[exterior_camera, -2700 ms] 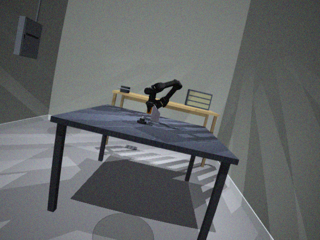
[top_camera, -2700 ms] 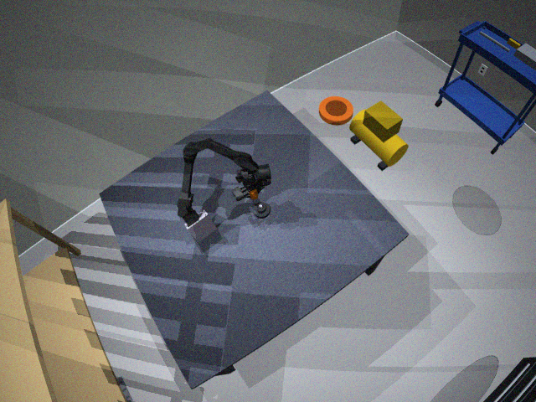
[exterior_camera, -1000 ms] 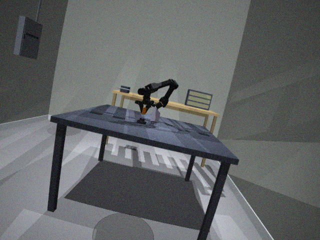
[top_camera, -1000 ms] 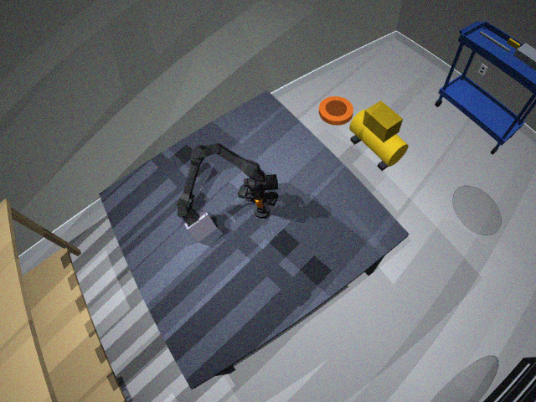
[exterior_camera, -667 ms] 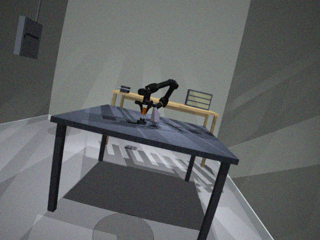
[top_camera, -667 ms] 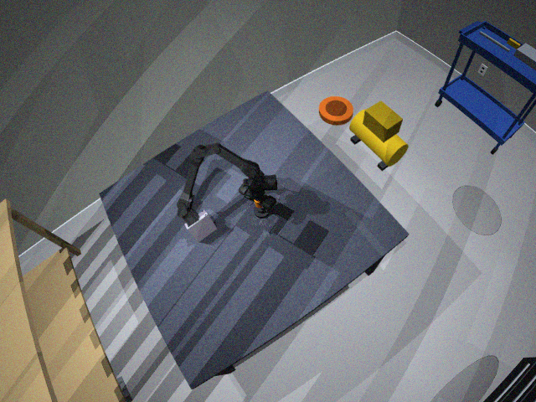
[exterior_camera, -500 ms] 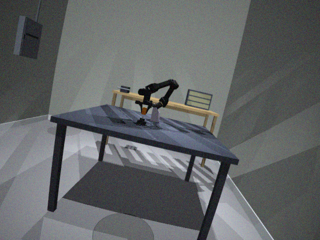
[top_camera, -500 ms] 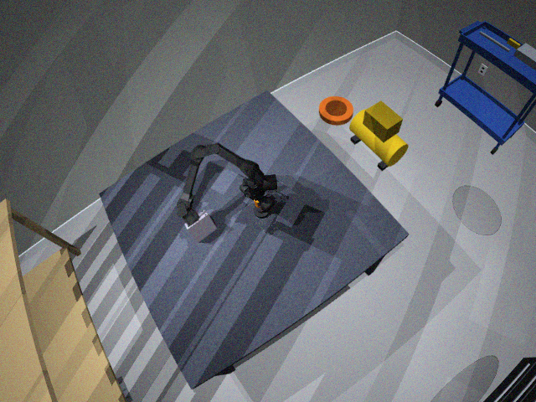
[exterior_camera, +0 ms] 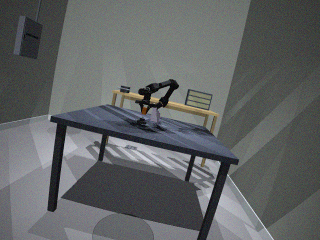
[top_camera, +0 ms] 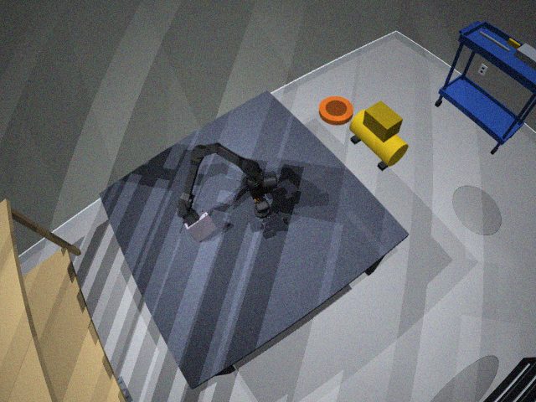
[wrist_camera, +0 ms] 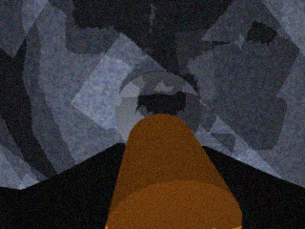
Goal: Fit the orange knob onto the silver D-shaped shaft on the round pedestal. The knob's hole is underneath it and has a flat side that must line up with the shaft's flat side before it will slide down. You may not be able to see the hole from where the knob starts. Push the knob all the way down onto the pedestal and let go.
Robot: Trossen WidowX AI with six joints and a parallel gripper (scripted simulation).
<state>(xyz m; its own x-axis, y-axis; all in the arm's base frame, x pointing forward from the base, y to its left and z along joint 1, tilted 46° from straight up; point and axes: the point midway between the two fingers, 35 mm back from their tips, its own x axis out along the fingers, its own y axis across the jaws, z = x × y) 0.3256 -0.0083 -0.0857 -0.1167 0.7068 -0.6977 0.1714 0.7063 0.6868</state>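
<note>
Now: gripper tip 6 cm above the round dark pedestal. From my gripper tip the other things lie so: orange knob 3 cm above.
</note>
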